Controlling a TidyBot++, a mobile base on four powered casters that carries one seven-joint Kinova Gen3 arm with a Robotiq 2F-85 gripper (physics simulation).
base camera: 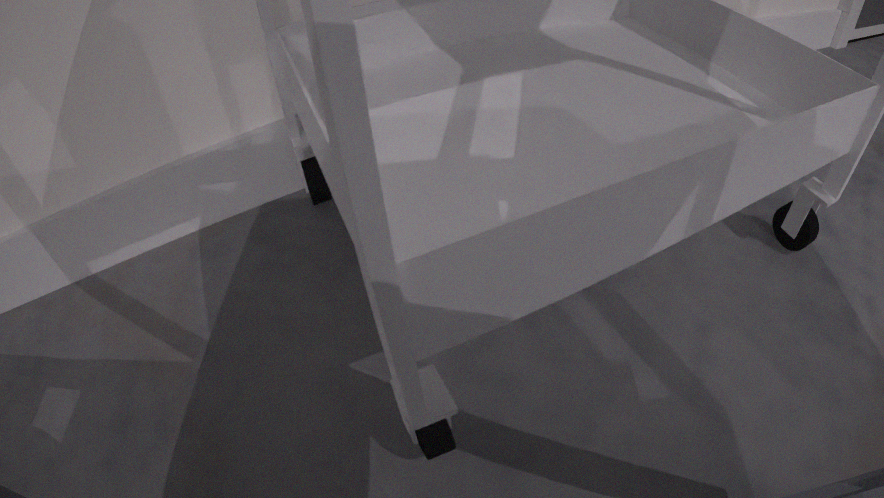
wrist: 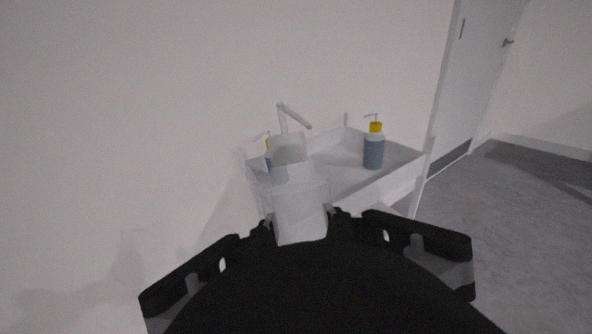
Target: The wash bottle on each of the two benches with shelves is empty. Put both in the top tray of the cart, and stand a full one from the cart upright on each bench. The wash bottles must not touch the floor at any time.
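Frame: origin at the arm's base, x right, y ahead, z up, level; millimetres.
Seen in the pictures: gripper, fingertip midpoint: (wrist: 300, 218).
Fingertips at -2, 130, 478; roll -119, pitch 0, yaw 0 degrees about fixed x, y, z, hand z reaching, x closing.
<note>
A point is followed by its place in that frame, as x, y, z.
My gripper (wrist: 300, 218) {-2, 130, 478} is shut on a translucent, empty wash bottle (wrist: 301, 202) {1, 108, 517}, held upright with its thin spout (wrist: 296, 115) {10, 180, 558} at the top. In the wrist view the bottle stands in front of the left part of the white cart's top tray (wrist: 403, 172) {278, 373, 313}; whether it is over the tray is unclear. A full wash bottle (wrist: 374, 151) {242, 467, 334} with blue liquid and a yellow cap stands upright at the right of the tray. Another full wash bottle (wrist: 268, 163) {-71, 479, 348} at the left is mostly hidden behind the held one. The cart (base camera: 349, 133) {-33, 233, -129} is close in the base camera view. The benches do not show.
The cart's low tray (base camera: 556, 241) {40, 274, -219} and black casters (base camera: 436, 437) {-25, 242, -356} (base camera: 795, 226) {346, 413, -362} are near the base. A pale wall (base camera: 142, 80) {-296, 518, -208} (wrist: 150, 90) {-315, 510, 590} runs along the cart's far left side. A door (wrist: 467, 85) {1224, 1153, 307} stands beyond the cart at the right, beside grey floor (wrist: 520, 225) {1269, 559, -396}.
</note>
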